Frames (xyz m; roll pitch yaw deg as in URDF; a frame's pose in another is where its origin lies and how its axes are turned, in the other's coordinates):
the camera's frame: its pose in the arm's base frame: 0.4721 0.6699 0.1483 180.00 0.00 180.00
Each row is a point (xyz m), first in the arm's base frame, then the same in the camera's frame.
Working: the arm's base frame: its pose in the camera's frame: 0.4721 -0.6699 0.1483 180.00 0.00 180.00

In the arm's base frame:
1: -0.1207 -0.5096 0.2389
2: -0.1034 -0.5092 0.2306
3: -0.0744 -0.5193 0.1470
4: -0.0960 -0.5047 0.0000
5: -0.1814 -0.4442 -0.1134
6: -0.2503 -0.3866 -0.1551
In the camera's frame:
1: 0.5928 -1.1795 -0.0906
2: 0.5755 -1.1791 -0.0823
3: 0.5465 -1.1892 0.0013
4: 0.5681 -1.1746 0.1483
5: 0.6535 -1.1141 0.2617
6: 0.7224 -1.0565 0.3034

